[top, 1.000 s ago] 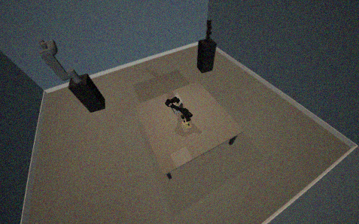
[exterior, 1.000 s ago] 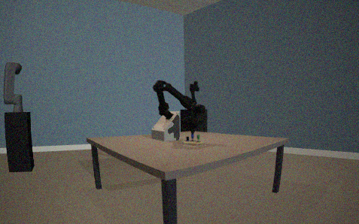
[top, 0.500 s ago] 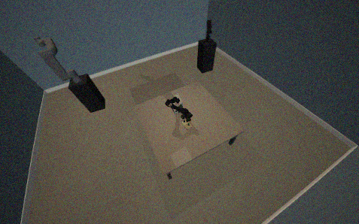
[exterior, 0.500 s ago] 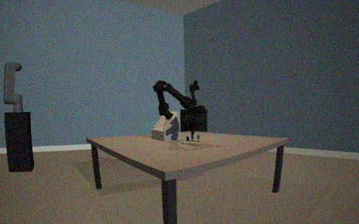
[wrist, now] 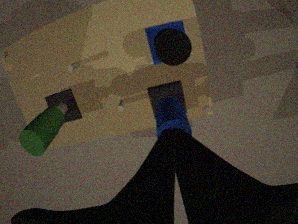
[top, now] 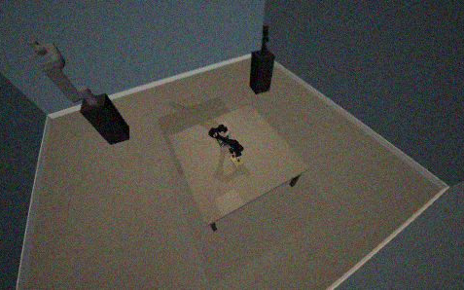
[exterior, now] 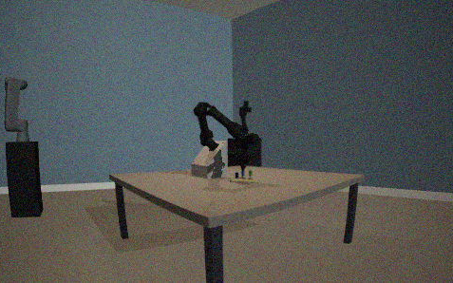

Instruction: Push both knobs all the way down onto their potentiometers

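Right now my gripper tip is 2 cm above the blue knob.
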